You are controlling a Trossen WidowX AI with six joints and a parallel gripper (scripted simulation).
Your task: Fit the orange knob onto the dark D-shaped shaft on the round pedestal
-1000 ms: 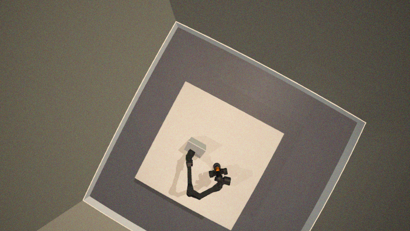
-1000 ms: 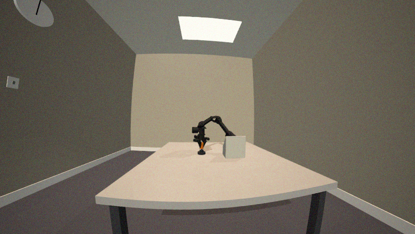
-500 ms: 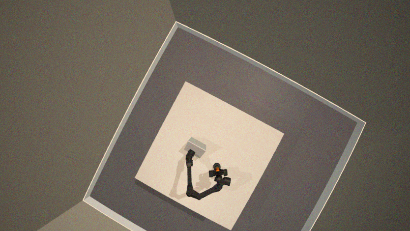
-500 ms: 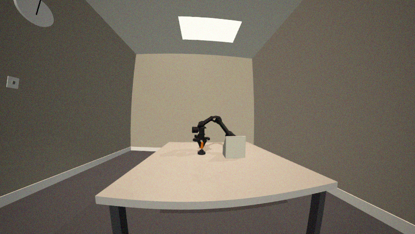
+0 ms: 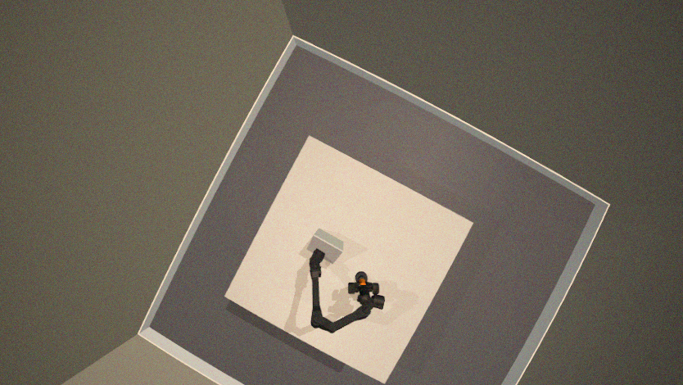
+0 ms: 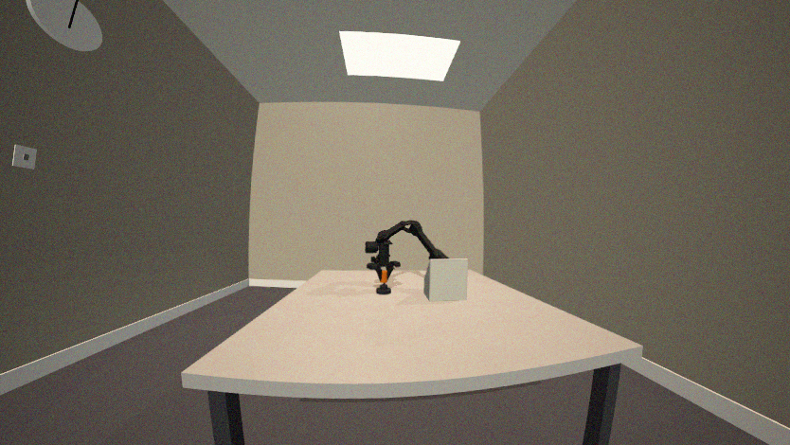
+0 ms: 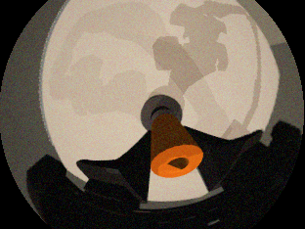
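Now: the orange knob 2 cm above my gripper tip. From my gripper tip the other things lie so: dark round pedestal: 4 cm below.
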